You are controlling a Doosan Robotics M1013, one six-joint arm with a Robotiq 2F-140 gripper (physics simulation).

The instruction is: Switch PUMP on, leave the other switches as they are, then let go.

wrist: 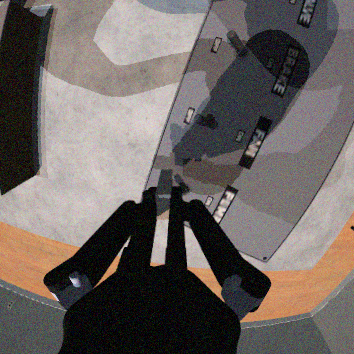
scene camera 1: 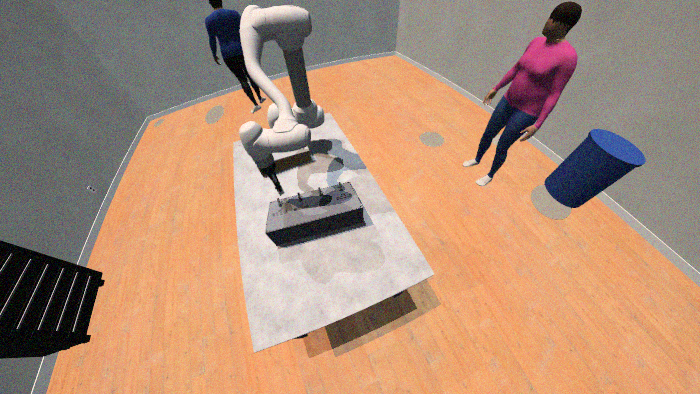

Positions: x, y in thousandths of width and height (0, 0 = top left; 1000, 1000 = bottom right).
Labels:
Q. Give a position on a grey switch box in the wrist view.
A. At 778, 301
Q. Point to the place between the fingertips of my gripper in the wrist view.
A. At 470, 507

